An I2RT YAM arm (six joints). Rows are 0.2 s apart.
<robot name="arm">
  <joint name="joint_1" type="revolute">
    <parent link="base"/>
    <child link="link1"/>
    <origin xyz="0 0 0.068" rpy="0 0 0"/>
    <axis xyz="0 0 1"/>
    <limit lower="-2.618" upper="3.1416"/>
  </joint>
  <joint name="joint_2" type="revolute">
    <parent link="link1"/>
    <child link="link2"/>
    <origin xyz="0.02 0.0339 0.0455" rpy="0 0 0"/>
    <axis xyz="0 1 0"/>
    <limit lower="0" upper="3.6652"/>
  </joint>
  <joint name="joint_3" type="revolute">
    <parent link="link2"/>
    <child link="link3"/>
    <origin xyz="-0.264 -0.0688 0" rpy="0 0 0"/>
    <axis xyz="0 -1 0"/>
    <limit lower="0" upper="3.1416"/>
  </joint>
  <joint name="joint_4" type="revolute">
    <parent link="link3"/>
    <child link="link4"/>
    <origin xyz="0.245 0.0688 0.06" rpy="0 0 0"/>
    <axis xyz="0 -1 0"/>
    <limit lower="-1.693" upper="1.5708"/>
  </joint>
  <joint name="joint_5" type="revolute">
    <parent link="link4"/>
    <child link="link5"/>
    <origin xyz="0.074 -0.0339 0.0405" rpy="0 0 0"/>
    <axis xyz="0 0 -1"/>
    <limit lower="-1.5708" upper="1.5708"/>
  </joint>
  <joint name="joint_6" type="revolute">
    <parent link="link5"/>
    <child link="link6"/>
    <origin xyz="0.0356 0 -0.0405" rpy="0 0 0"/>
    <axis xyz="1 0 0"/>
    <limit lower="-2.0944" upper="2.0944"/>
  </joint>
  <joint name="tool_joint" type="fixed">
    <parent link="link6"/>
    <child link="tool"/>
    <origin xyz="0 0 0" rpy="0 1.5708 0"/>
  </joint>
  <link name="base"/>
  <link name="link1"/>
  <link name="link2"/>
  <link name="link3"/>
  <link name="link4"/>
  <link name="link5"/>
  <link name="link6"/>
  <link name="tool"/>
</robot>
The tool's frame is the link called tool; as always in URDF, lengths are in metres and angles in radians.
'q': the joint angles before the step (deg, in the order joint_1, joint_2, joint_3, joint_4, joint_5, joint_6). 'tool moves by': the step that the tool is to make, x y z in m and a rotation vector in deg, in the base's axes. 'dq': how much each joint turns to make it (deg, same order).
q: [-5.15 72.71 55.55 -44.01 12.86 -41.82]
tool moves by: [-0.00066 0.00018 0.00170 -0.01 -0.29 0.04]
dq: [0.03 -0.29 0.13 -0.13 -0.02 -0.01]
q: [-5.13 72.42 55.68 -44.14 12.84 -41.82]
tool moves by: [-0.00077 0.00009 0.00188 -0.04 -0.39 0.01]
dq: [0.01 -0.35 0.11 -0.06 0.00 -0.01]
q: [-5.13 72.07 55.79 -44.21 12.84 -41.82]
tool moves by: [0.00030 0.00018 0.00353 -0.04 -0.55 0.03]
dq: [0.05 -0.17 0.57 -0.19 0.00 0.02]
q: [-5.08 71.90 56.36 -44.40 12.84 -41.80]
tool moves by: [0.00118 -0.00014 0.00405 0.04 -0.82 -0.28]
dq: [0.00 -0.03 0.74 -0.02 0.04 0.30]
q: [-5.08 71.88 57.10 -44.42 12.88 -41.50]
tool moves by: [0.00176 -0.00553 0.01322 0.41 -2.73 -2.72]
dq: [-1.20 -0.27 2.30 -0.26 0.23 1.69]
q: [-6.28 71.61 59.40 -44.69 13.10 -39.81]
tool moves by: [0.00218 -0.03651 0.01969 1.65 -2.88 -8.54]
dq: [-8.27 1.62 5.09 -1.25 -1.62 1.46]
